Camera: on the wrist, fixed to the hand. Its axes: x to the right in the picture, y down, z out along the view.
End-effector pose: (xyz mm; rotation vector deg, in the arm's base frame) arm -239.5 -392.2 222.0 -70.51 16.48 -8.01
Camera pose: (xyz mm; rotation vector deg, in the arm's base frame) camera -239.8 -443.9 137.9 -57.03 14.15 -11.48
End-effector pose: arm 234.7 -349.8 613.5 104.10 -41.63 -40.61
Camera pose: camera 295.3 -345.3 691.3 117.64 -46.35 -37.82
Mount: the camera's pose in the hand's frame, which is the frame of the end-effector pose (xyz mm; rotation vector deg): 25.0 62.2 -72.5 13.87 0.28 -1.89
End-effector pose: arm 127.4 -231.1 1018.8 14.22 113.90 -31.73
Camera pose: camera 83.6 -143.3 1007.3 20.97 110.68 -46.81
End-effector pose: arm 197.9 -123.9 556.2 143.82 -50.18 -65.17
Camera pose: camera 238.8 -189.7 617.4 156.25 -59.04 -62.63
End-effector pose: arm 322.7 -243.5 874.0 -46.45 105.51 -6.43
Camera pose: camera 226.0 -231.4 857.9 -38.46 101.87 -20.14
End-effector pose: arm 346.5 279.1 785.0 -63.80 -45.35 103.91
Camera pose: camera 385.8 279.8 694.4 -53.97 -32.43 104.45
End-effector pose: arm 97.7 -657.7 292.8 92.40 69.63 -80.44
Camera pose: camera 181.2 -607.3 277.3 101.12 63.77 -92.81
